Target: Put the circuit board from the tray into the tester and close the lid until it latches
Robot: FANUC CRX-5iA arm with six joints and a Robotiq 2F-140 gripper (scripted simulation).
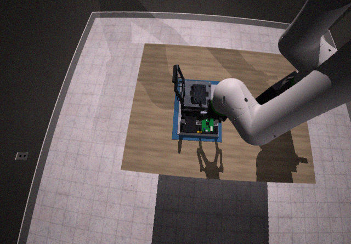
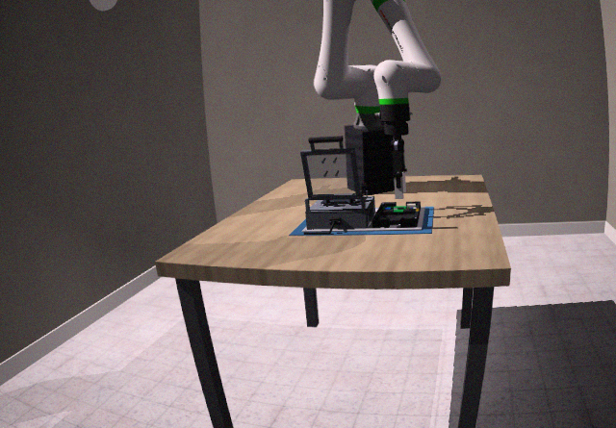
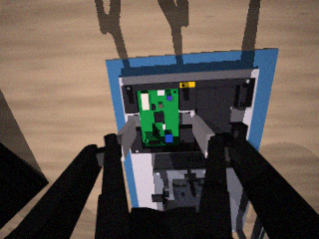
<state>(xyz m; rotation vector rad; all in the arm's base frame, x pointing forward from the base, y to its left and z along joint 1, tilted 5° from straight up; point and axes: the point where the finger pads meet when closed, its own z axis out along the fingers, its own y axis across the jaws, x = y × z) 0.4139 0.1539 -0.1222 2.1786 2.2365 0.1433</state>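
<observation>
Right now the green circuit board is 7 cm below my hand and 1 cm behind it. From my hand the other things lie so: lid: 18 cm ahead, 17 cm to the right, 9 cm above; tester: 14 cm to the right, 9 cm ahead, 2 cm above.
</observation>
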